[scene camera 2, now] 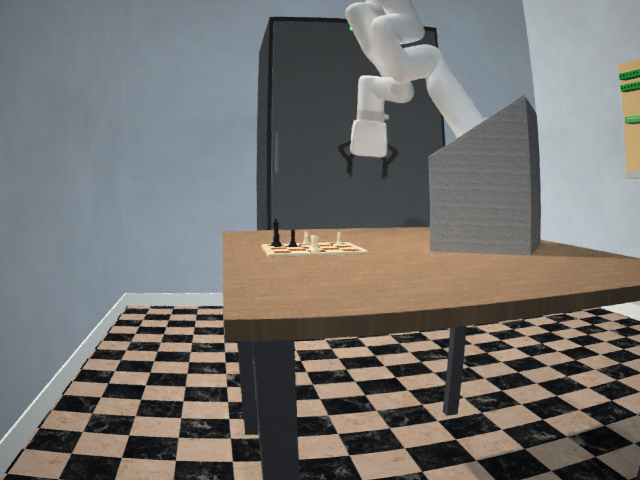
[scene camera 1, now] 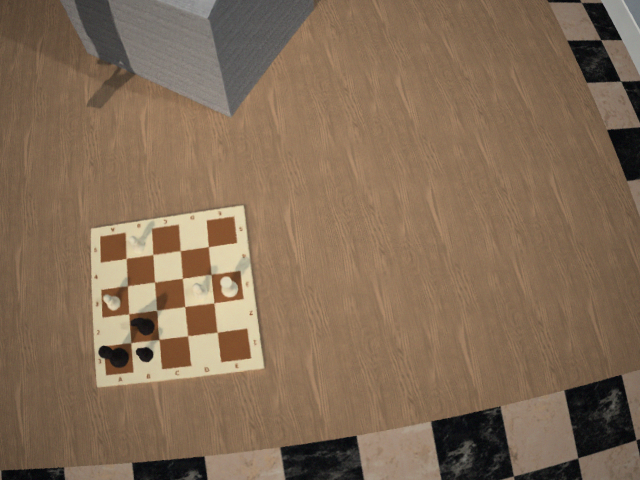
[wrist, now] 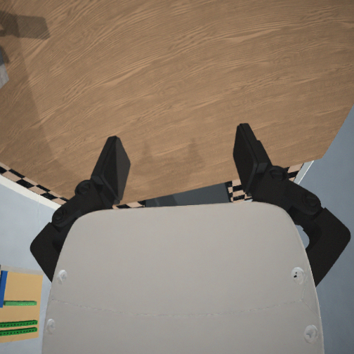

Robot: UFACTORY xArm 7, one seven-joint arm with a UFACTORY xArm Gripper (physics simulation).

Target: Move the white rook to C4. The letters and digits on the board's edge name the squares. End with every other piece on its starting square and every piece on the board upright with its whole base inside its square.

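Frame: origin at the arm's base, x back, y down, z right, level; metres.
Seen in the pictures: gripper, fingertip midpoint: (scene camera 2: 366, 177); arm's base at its link origin: (scene camera 2: 478, 140).
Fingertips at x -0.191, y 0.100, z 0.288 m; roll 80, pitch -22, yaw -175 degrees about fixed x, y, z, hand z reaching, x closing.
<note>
Offsets run from my fingertips to a thing's top centre. Level surfaces: height alone.
The white rook {dy +0.133, dx -0.251, dz -0.262 m} (scene camera 1: 229, 286) (scene camera 2: 314, 243) stands upright on brown E3 of the chessboard (scene camera 1: 257, 356) (scene camera 2: 361, 252). Square C4 is cream and bears no piece. White pawn-like pieces stand on B5 {dy +0.134, dx -0.153, dz -0.161 m} (scene camera 1: 136, 241), D3 {dy +0.134, dx -0.243, dz -0.225 m} (scene camera 1: 199, 289) and A3 {dy +0.134, dx -0.219, dz -0.109 m} (scene camera 1: 111, 302). A tall black piece {dy +0.102, dx -0.291, dz -0.097 m} (scene camera 1: 118, 356) is on A1, another black piece {dy +0.126, dx -0.263, dz -0.143 m} (scene camera 1: 144, 325) on B2, and a small black one {dy +0.134, dx -0.298, dz -0.133 m} (scene camera 1: 145, 353) on B1. My gripper (scene camera 2: 367, 176) (wrist: 178, 143) is open and empty, high above the table and right of the board in scene camera 2. The board does not show in the wrist view.
A grey wedge-shaped block (scene camera 1: 165, 56) (scene camera 2: 480, 201) stands on the wooden table {dy +0.172 m} (scene camera 1: 387, 232) (scene camera 2: 372, 289) behind the board, with the arm rising above it. A dark cabinet (scene camera 2: 310, 103) stands behind the table. A pegboard with green strips (scene camera 2: 631, 139) (wrist: 20, 285) is on the wall.
</note>
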